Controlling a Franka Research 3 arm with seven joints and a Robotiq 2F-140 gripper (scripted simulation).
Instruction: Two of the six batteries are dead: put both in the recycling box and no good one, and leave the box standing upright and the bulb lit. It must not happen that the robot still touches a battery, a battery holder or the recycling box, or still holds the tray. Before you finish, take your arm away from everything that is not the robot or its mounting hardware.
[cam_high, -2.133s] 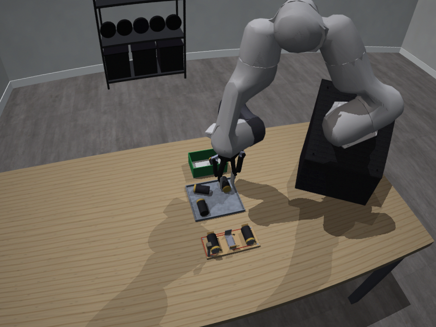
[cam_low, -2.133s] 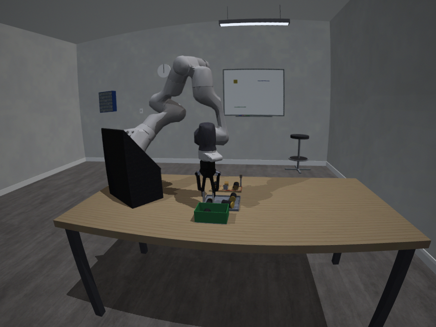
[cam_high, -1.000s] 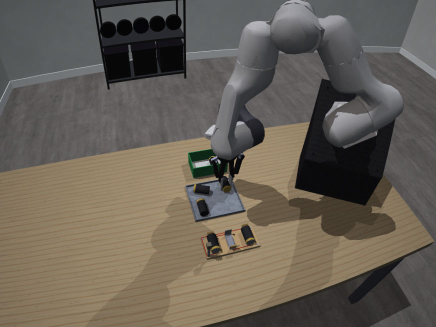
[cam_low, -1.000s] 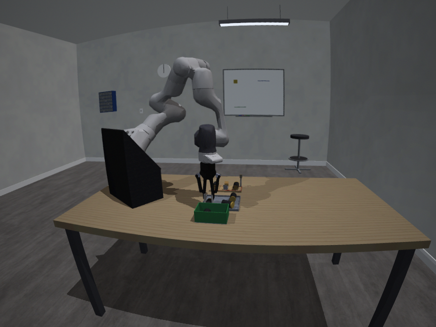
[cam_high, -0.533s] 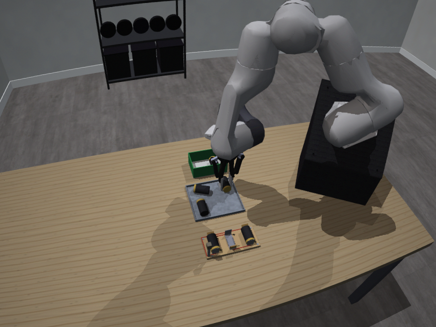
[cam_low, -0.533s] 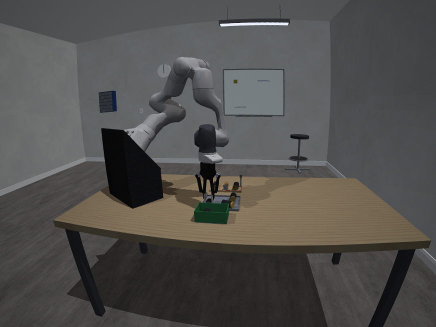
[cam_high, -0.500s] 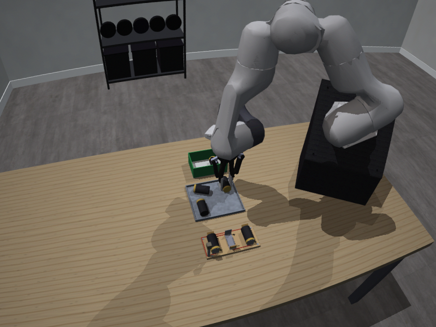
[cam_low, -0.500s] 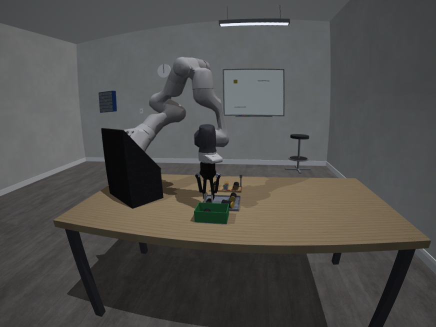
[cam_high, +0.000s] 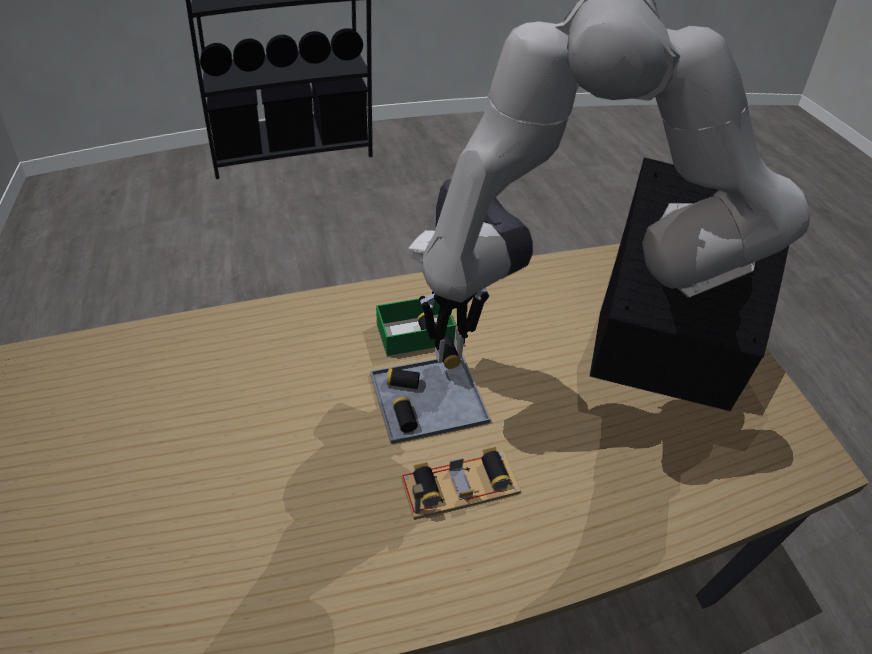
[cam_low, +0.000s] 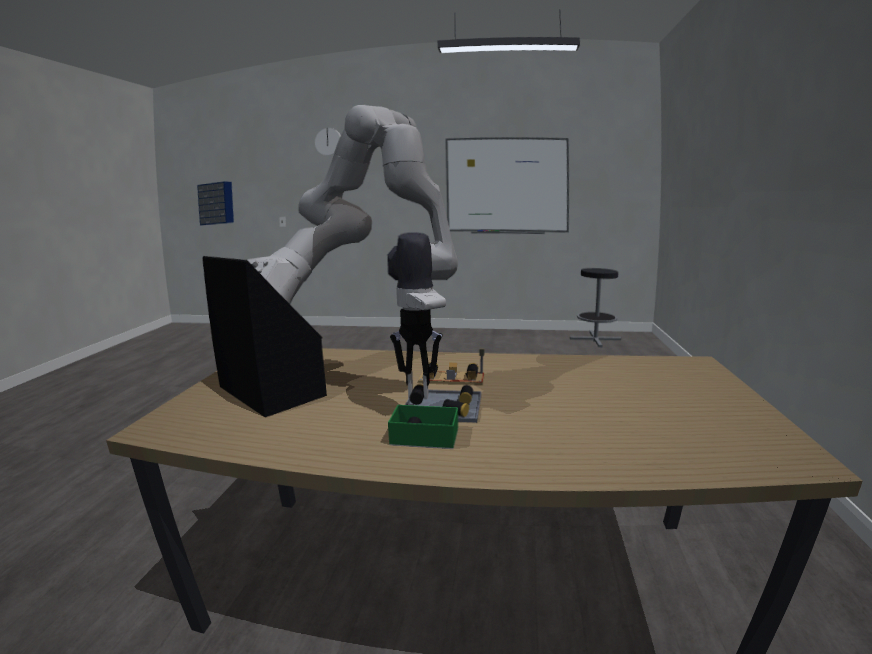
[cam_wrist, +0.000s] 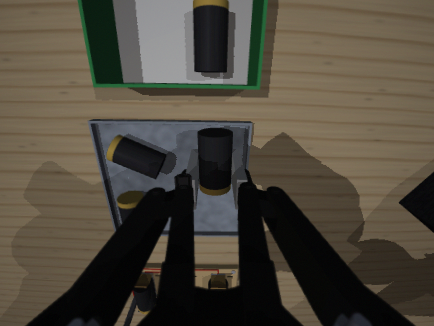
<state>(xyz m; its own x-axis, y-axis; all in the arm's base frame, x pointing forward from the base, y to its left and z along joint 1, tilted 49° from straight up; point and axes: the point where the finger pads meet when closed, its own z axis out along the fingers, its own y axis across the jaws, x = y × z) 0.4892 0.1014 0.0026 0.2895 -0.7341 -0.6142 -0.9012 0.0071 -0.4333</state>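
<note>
Now: hand 70 mm short of the green recycling box, 110 mm to the left of it and 70 mm above it. The rest, counted from my hand: grey tray 40 mm ahead, 70 mm to the left, 80 mm below; then bulb 50 mm ahead, 330 mm to the left; then wooden holder board 20 mm behind, 270 mm to the left, 80 mm below.
</note>
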